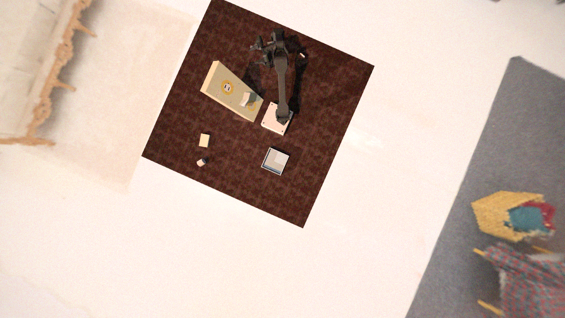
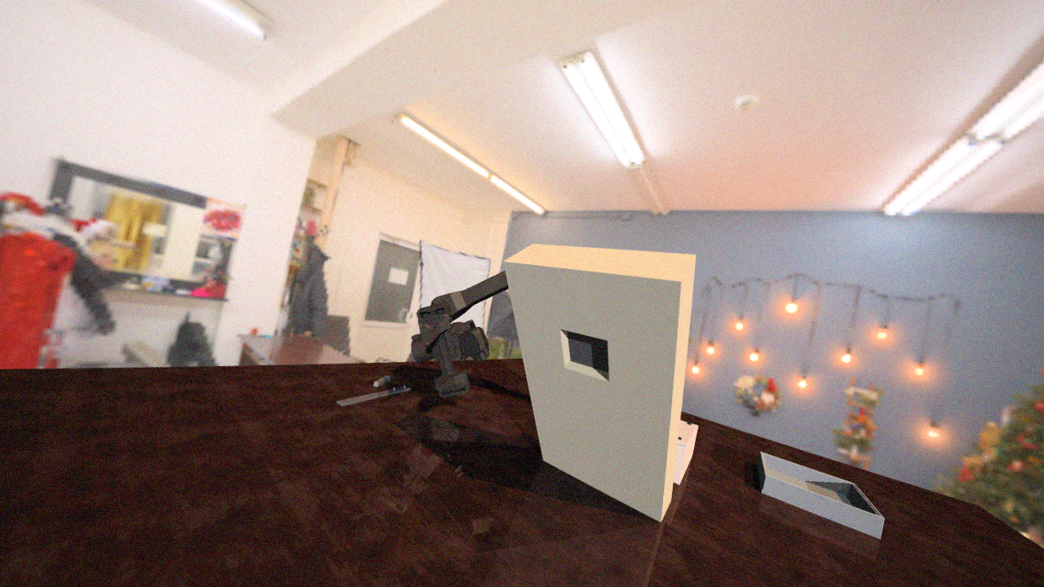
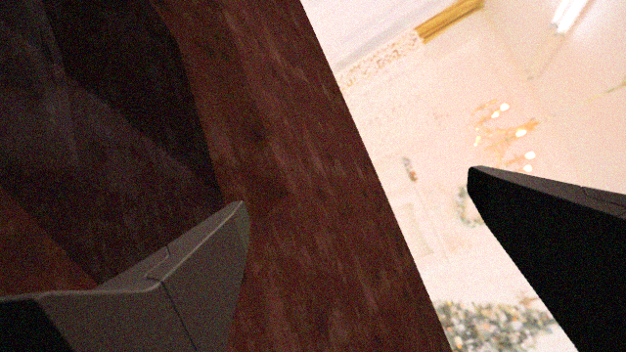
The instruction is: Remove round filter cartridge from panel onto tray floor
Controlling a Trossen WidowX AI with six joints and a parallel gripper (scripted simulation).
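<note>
The round filter cartridge is 290 mm to the left of my gripper tip, 120 mm above it and 40 mm behind it. Also, from my gripper tip: small peg 260 mm to the right, 240 mm behind, 90 mm below; service panel 280 mm to the left, 90 mm behind, 50 mm above; grey tray 520 mm behind, 480 mm to the left, 90 mm below.
</note>
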